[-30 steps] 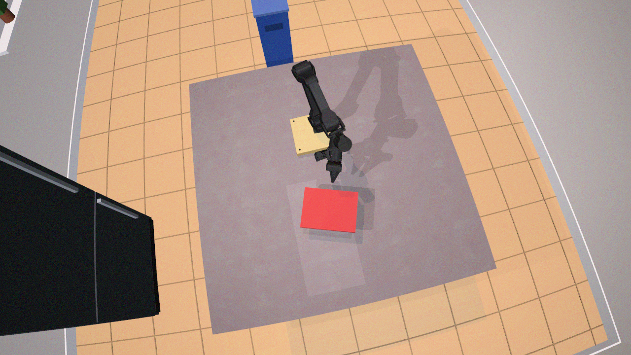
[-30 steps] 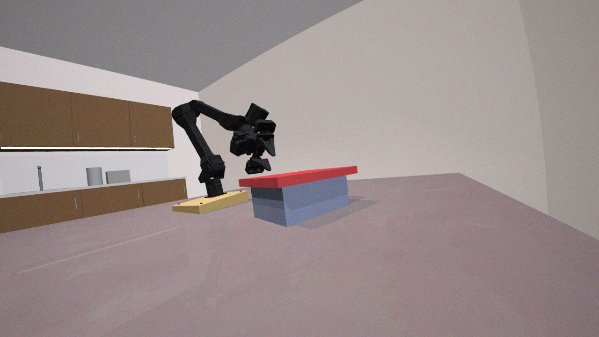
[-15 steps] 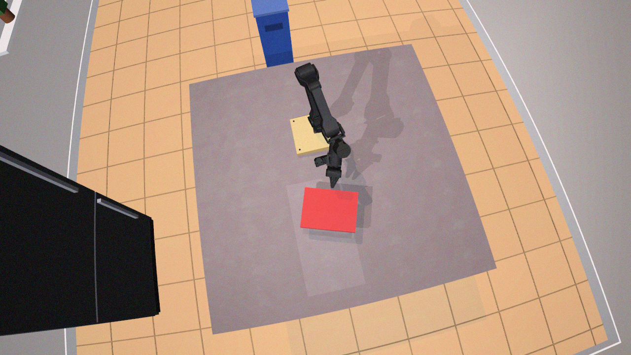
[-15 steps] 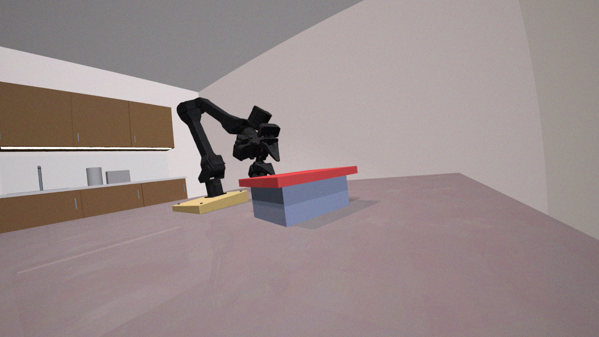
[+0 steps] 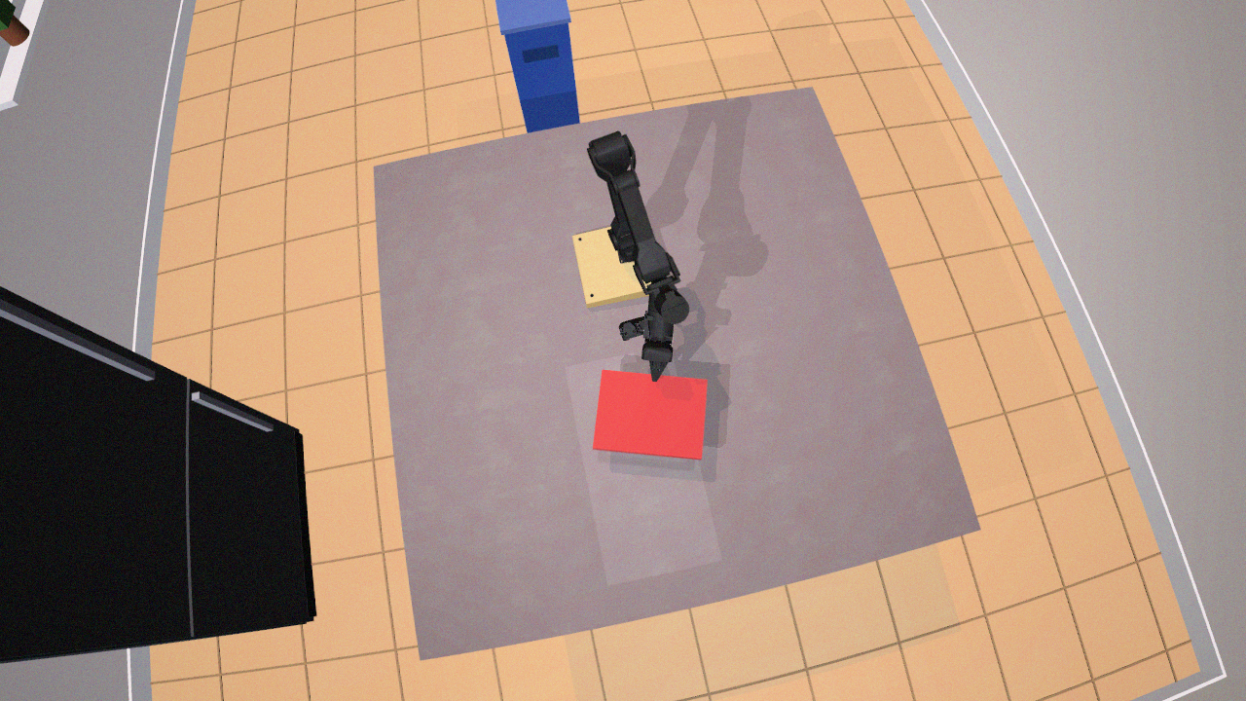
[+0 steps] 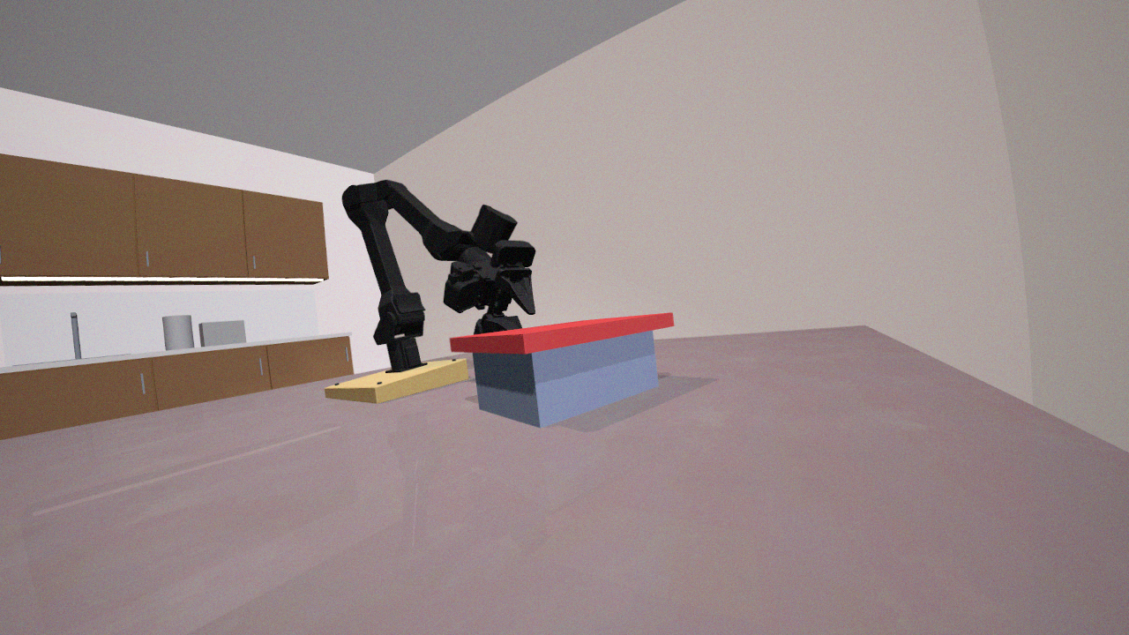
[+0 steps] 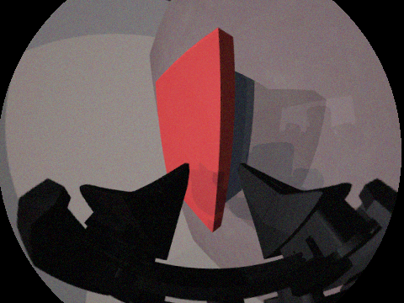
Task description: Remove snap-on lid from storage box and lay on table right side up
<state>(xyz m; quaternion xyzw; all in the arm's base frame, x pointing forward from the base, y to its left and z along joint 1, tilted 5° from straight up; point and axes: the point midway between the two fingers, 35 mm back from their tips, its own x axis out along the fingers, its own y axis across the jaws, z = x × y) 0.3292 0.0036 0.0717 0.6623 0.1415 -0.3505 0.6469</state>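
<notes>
The red lid lies 80 mm ahead of my gripper tip, 20 mm to the right of it and 10 mm below it. Also, from my gripper tip: storage box: 80 mm ahead, 50 mm below, 20 mm to the right.
</notes>
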